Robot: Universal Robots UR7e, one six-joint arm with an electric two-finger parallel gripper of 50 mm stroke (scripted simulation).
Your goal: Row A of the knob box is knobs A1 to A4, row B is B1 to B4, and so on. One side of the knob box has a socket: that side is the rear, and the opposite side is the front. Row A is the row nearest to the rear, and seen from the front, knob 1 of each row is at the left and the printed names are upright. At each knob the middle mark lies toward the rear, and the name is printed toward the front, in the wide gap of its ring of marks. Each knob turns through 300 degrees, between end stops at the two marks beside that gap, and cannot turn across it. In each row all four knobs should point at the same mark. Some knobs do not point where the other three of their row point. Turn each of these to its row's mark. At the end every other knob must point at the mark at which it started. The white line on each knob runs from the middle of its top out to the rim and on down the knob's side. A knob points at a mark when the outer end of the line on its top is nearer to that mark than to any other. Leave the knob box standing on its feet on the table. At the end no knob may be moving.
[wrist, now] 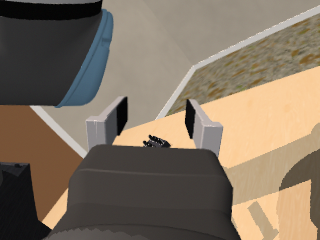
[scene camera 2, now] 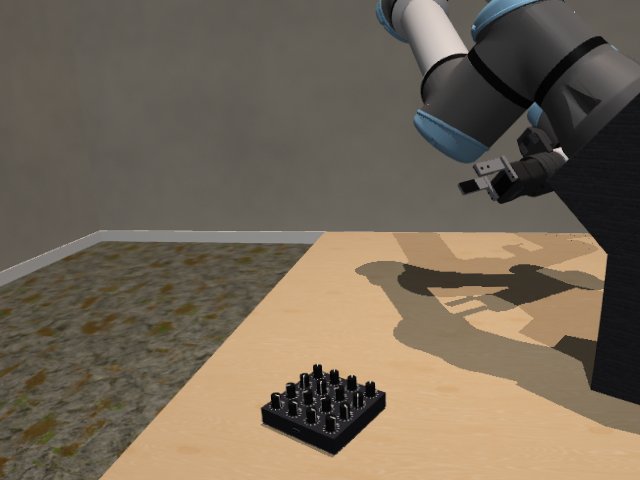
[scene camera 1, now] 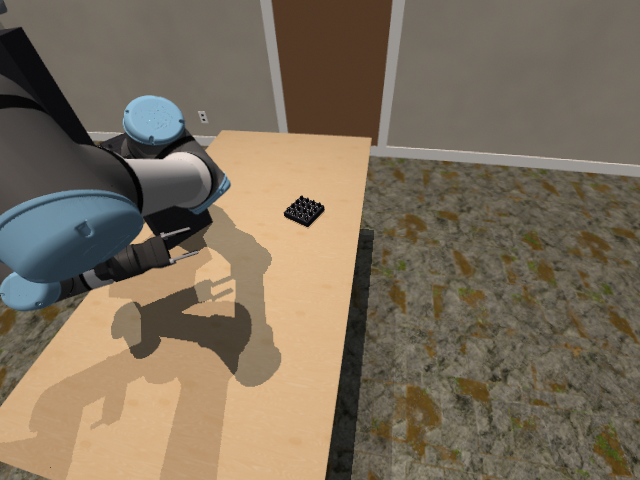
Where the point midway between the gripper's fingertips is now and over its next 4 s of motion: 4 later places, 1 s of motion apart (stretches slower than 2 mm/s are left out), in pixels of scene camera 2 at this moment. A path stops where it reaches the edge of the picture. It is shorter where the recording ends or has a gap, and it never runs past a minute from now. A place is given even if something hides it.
The gripper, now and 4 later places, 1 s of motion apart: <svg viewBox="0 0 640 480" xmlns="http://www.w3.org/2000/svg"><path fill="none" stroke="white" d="M468 180L464 192L454 215L410 235L311 219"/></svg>
